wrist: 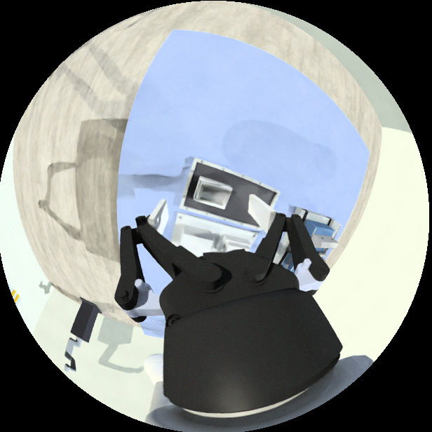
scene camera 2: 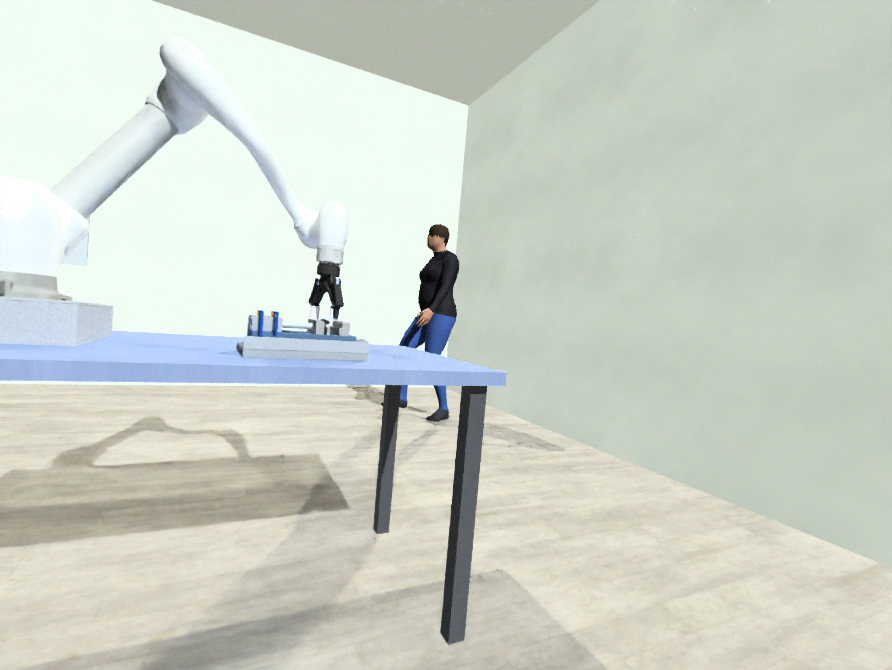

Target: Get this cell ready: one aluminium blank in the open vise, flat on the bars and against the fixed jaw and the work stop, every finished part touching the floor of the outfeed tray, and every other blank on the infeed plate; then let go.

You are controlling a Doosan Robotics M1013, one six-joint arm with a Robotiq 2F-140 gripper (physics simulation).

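Where they show: arm's base, origin of the base link: [scene camera 2: 11,298].
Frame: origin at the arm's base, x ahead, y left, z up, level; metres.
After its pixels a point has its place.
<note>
My gripper [scene camera 2: 324,315] {x 0.741, y 0.191, z -0.026 m} [wrist: 208,205] is open and empty, pointing down. In the wrist view its fingertips stand to either side over the dark-floored outfeed tray [wrist: 241,173]. A pale finished part [wrist: 212,193] with a hollow pocket is in that tray; whether it touches the floor all round cannot be told. Beside the tray is the light infeed plate [wrist: 220,227], with pale blanks [wrist: 196,241] [wrist: 235,243] partly hidden by the gripper body. The blue and grey vise [scene camera 2: 302,336] {x 0.619, y -0.189, z -0.037 m} [wrist: 320,229] is at the right in the wrist view, partly behind a finger; its contents are unclear.
A long light-grey tray side [scene camera 2: 306,349] {x 0.624, y -0.234, z -0.065 m} is at the front of the blue table [scene camera 2: 173,369] {x 0.360, y -0.378, z -0.101 m} [wrist: 200,90]. Blue upright pieces [scene camera 2: 275,323] {x 0.551, y -0.210, z -0.008 m} stand at the vise's left end in the scene view. A person [scene camera 2: 439,284] stands behind the table's right end.
</note>
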